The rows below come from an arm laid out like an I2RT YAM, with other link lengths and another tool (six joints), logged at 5 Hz.
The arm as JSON. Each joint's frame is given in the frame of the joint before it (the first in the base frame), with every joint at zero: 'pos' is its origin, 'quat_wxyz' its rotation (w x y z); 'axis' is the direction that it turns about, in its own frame. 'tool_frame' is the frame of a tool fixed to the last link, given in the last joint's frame.
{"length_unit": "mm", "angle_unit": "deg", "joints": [
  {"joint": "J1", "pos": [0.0, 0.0, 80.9], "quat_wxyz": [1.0, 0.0, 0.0, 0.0], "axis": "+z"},
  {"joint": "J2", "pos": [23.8, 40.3, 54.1], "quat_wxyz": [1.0, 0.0, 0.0, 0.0], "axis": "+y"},
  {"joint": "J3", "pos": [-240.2, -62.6, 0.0], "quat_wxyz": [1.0, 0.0, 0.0, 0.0], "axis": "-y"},
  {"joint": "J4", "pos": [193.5, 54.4, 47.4], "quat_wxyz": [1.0, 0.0, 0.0, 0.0], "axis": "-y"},
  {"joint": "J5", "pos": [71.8, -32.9, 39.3], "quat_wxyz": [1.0, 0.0, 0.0, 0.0], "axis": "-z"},
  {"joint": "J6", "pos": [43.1, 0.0, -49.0], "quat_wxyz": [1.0, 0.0, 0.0, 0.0], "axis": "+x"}
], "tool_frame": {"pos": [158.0, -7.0, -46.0], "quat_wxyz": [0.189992, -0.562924, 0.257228, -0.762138]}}
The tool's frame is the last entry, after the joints.
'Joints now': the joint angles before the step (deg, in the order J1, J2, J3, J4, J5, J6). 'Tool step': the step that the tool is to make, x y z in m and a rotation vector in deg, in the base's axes. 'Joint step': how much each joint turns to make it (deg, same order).
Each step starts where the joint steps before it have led.
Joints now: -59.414 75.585 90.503 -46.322 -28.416 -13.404
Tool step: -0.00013 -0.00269 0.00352 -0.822 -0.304 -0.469
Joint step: 0.001 -0.150 0.154 0.616 0.483 0.122
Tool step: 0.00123 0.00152 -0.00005 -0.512 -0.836 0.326
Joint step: 0.000 -1.082 -1.933 1.844 -0.512 0.266
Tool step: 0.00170 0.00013 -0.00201 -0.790 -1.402 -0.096
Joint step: -0.003 -1.755 -3.803 3.851 -0.303 0.856
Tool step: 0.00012 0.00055 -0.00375 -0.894 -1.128 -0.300
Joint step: 0.012 -2.044 -4.239 3.868 0.046 0.686
